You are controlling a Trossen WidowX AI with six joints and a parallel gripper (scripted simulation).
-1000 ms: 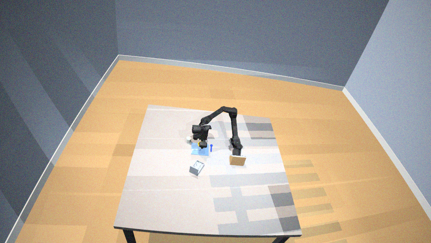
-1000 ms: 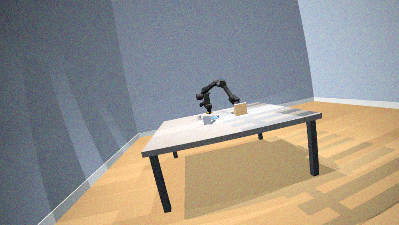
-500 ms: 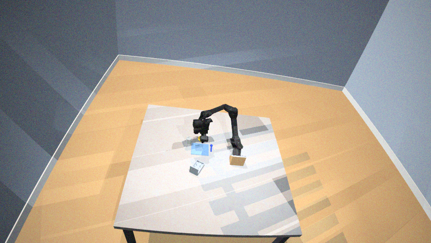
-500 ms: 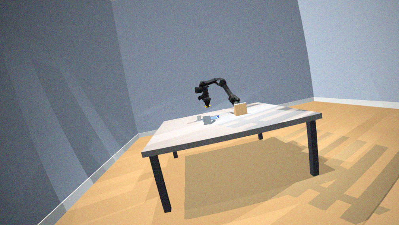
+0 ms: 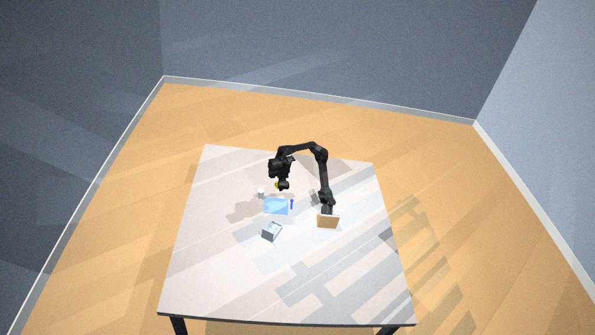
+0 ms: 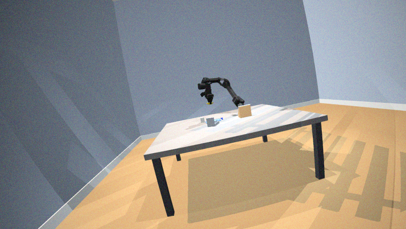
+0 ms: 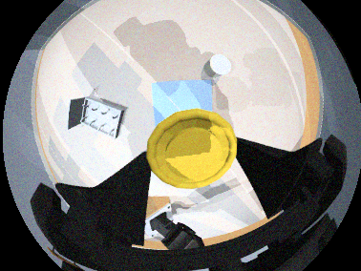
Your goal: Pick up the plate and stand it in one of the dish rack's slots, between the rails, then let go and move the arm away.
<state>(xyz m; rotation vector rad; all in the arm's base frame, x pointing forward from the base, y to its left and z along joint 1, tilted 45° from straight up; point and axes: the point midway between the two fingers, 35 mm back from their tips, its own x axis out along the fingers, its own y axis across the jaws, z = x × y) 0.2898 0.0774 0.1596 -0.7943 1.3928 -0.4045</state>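
The grey dish rack is 20 cm to the left of my gripper tip and 16 cm below it. From my gripper tip the other things lie so: light blue mat: 18 cm below, 1 cm to the right; white cup: 15 cm below, 11 cm ahead, 7 cm to the right; yellow plate: 1 cm above.
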